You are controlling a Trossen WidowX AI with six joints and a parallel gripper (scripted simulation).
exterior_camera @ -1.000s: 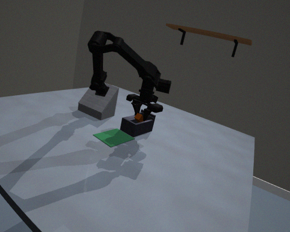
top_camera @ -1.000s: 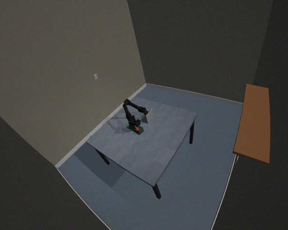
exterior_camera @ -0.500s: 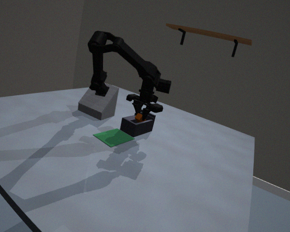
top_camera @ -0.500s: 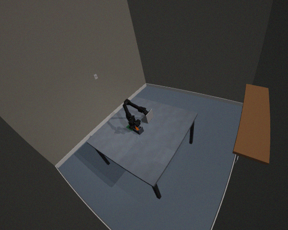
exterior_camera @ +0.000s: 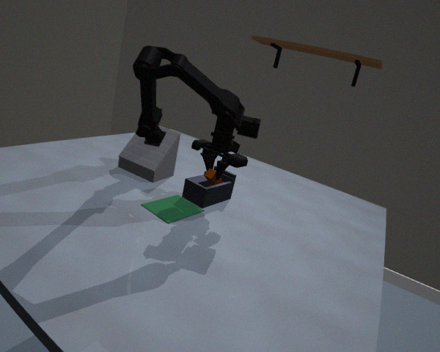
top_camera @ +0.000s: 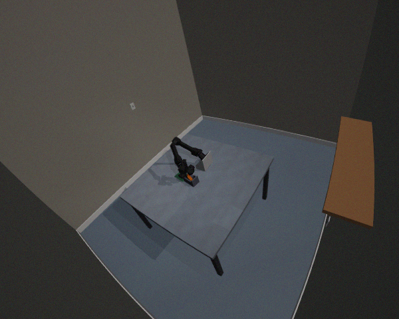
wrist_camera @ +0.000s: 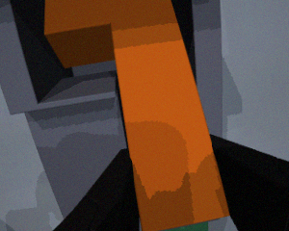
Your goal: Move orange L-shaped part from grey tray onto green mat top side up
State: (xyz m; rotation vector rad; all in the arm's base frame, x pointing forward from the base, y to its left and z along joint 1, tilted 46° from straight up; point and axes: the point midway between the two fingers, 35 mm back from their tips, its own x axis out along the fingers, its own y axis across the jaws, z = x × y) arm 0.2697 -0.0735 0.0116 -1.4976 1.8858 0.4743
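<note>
The green mat is 60 mm behind my gripper tip, 140 mm to the right of it and 90 mm below it. Also, from my gripper tip: orange L-shaped part (10 mm behind, 30 mm to the left, 30 mm below).
</note>
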